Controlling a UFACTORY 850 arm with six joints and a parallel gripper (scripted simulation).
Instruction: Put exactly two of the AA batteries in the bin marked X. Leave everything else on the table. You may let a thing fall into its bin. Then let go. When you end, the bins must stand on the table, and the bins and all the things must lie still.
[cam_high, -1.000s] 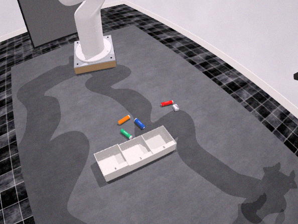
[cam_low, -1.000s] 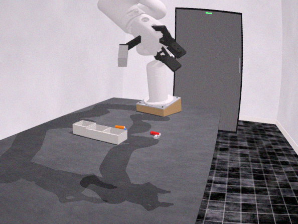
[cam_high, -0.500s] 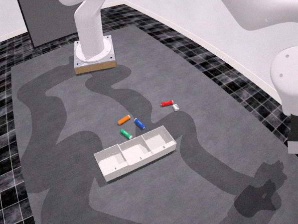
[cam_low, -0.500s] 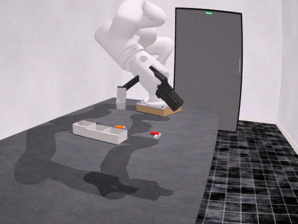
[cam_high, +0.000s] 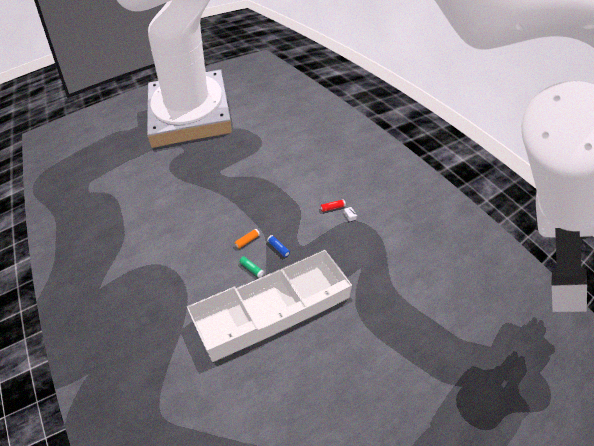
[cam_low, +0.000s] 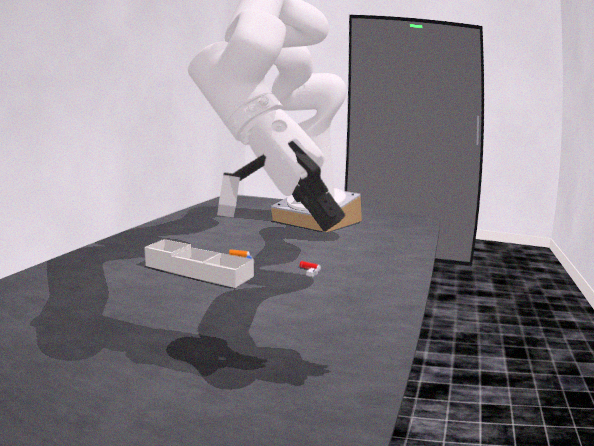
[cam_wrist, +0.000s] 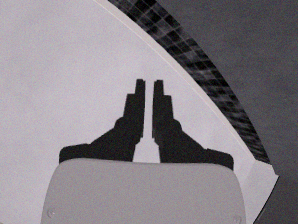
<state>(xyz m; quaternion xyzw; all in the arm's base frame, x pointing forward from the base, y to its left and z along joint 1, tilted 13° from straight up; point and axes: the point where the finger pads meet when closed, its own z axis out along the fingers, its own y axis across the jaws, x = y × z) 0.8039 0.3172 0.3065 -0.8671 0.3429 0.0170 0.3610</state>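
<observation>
Now: the white three-compartment tray 37 cm to the right of my hand, 24 cm behind it and 20 cm below it. The rest, counted from my hand: blue battery 35 cm behind, 29 cm to the right, 21 cm below; then red battery 39 cm behind, 21 cm below, 15 cm to the right; then small white block 35 cm behind, 21 cm below, 13 cm to the right.
</observation>
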